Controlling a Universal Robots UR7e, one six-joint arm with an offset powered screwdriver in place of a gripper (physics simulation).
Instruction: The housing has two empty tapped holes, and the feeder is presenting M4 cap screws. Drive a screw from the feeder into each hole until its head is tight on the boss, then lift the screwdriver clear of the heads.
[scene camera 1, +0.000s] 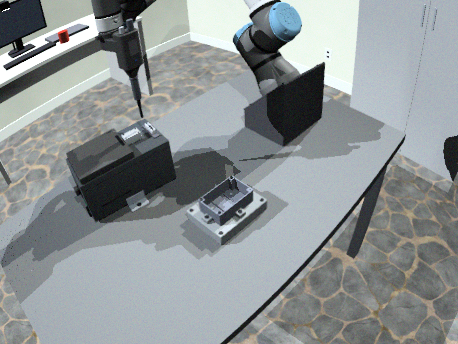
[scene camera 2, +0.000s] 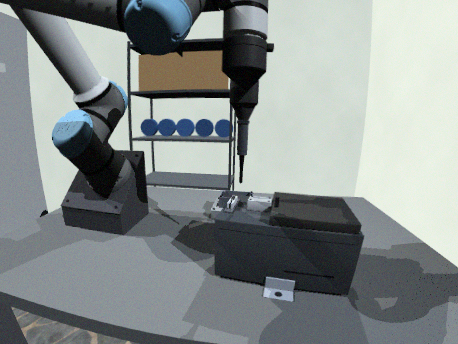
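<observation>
My screwdriver (scene camera 1: 141, 114) (scene camera 2: 241, 179) points straight down, its bare-looking bit tip in the air above the feeder's end with the pale metal parts. Whether a screw sits on the tip is too small to tell. The feeder (scene camera 1: 131, 175) (scene camera 2: 285, 252) is a dark box with a raised lid and two pale parts on top. The housing (scene camera 1: 218, 212) is a grey open-topped box on a pale fixture plate (scene camera 1: 228, 235), apart from the feeder. Its corner bosses are small, and whether any hole holds a screw is unclear. In scene camera 2 the feeder hides most of the housing.
The arm's dark pedestal (scene camera 1: 304, 107) (scene camera 2: 92, 219) stands at the back of the grey table (scene camera 1: 150, 280) (scene camera 2: 125, 295). A small bracket (scene camera 1: 138, 201) (scene camera 2: 279, 290) sits at the feeder's side. A shelf rack (scene camera 2: 182, 93) stands behind the table.
</observation>
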